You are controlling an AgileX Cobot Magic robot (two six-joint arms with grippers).
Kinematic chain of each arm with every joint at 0, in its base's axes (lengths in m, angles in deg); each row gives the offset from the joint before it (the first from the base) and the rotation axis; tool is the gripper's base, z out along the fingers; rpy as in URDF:
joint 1: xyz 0 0 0.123 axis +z
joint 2: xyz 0 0 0 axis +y
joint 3: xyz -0.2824 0 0.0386 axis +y
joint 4: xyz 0.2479 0 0.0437 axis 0.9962 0 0.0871
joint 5: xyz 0 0 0 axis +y
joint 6: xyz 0.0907 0 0.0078 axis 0.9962 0 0.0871
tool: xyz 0 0 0 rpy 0 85 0
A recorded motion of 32 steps. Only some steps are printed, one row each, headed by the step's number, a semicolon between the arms.
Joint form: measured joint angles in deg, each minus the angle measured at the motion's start. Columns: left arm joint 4, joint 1, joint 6, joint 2, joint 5, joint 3; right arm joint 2, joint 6, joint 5, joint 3, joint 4, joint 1.
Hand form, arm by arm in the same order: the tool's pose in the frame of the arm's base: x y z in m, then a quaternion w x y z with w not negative. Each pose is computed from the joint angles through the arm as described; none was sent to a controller.
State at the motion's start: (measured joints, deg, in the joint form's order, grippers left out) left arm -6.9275 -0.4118 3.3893 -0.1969 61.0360 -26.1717; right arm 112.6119 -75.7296 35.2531 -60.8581 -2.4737 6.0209
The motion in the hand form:
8: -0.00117 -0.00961 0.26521 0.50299 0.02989 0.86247 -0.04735; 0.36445 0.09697 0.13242 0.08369 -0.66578 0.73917 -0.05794
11: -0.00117 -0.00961 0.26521 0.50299 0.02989 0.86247 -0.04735; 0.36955 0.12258 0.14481 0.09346 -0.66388 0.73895 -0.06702
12: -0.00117 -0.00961 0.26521 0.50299 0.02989 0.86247 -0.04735; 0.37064 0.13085 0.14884 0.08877 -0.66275 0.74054 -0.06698
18: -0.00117 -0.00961 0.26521 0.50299 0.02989 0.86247 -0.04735; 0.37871 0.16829 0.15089 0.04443 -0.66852 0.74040 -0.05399
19: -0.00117 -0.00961 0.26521 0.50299 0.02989 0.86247 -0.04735; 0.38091 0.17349 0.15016 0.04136 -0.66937 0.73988 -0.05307
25: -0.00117 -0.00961 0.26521 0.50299 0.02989 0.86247 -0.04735; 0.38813 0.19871 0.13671 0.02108 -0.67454 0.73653 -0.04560
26: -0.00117 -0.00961 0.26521 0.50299 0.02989 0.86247 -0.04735; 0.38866 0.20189 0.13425 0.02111 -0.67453 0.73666 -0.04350
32: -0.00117 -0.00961 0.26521 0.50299 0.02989 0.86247 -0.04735; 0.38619 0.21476 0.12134 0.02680 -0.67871 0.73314 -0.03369
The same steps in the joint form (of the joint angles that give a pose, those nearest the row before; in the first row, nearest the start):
8: 0.00 0.00 0.00 0.00 0.00 0.00; 1.75 8.84 3.66 -8.96 -0.10 9.27
11: 0.00 0.00 0.00 0.00 0.00 0.00; 2.18 13.87 5.91 -12.91 -1.92 13.01
12: 0.00 0.00 0.00 0.00 0.00 0.00; 2.55 15.55 7.88 -14.65 -2.47 14.21
18: 0.00 0.00 0.00 0.00 0.00 0.00; 7.67 19.52 18.17 -24.43 -3.02 18.91
19: 0.00 0.00 0.00 0.00 0.00 0.00; 8.63 19.87 19.15 -25.97 -3.02 19.44
25: 0.00 0.00 0.00 0.00 0.00 0.00; 13.93 21.44 22.89 -32.38 -2.78 22.02
26: 0.00 0.00 0.00 0.00 0.00 0.00; 14.55 21.61 22.90 -32.92 -2.52 22.31
32: 0.00 0.00 0.00 0.00 0.00 0.00; 16.37 21.81 20.98 -33.16 -1.22 23.69

